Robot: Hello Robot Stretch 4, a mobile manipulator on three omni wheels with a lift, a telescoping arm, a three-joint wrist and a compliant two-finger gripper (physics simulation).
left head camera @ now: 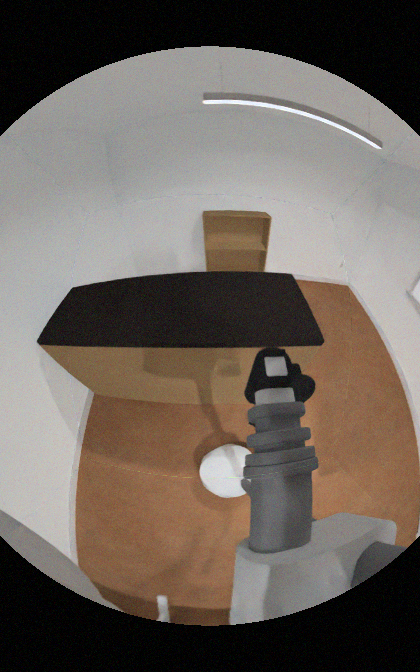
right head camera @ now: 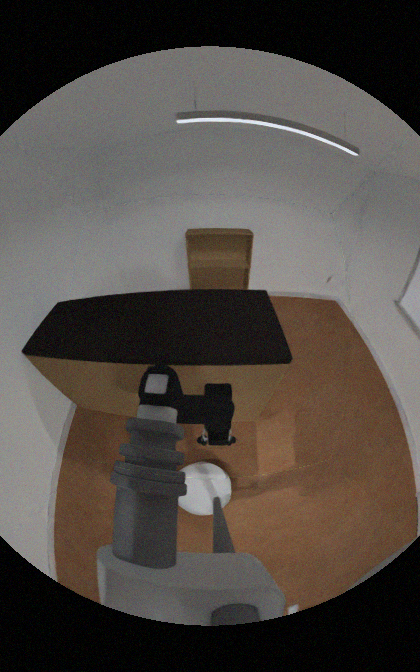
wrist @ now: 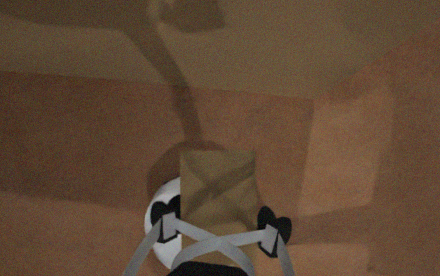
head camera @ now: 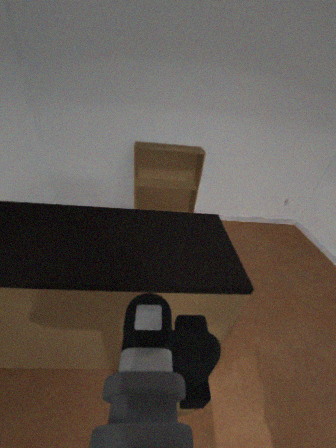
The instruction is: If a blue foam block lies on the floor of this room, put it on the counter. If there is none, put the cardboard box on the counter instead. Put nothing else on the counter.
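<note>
My gripper is shut on the cardboard box, a plain tan box that stands out between the two black fingertips in the wrist view. The counter has a black top and a light wood front; that front also fills the upper part of the wrist view. The gripper is on the near side of the counter, toward its right end. In the head camera view the wrist hides the fingers and most or all of the box. No blue foam block shows in these views.
A wooden shelf unit stands against the wall behind the counter. A white round disc is low beside my arm. Brown floor runs past the counter's right end to the right wall.
</note>
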